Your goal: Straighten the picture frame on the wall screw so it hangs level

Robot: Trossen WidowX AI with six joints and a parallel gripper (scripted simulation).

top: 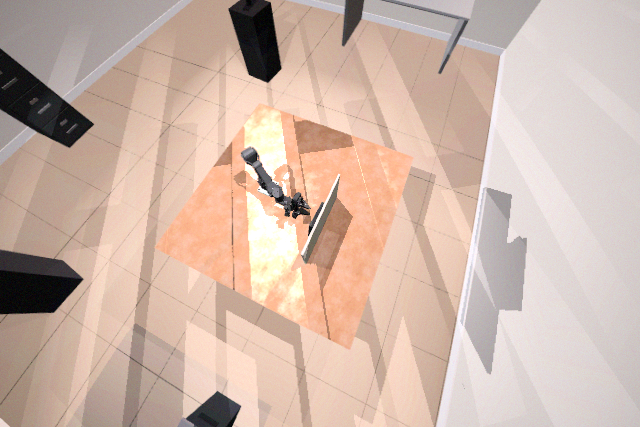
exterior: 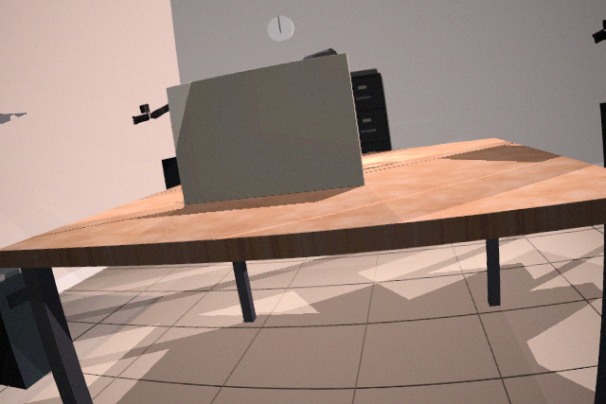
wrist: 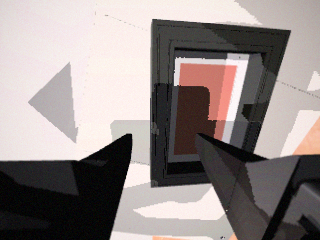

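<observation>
Now: the picture frame 6 cm ahead of my gripper tip, 5 cm below it and 1 cm to the right of it. The rest, counted from my gripper tip: wall panel: 7 cm below, 7 cm ahead.
</observation>
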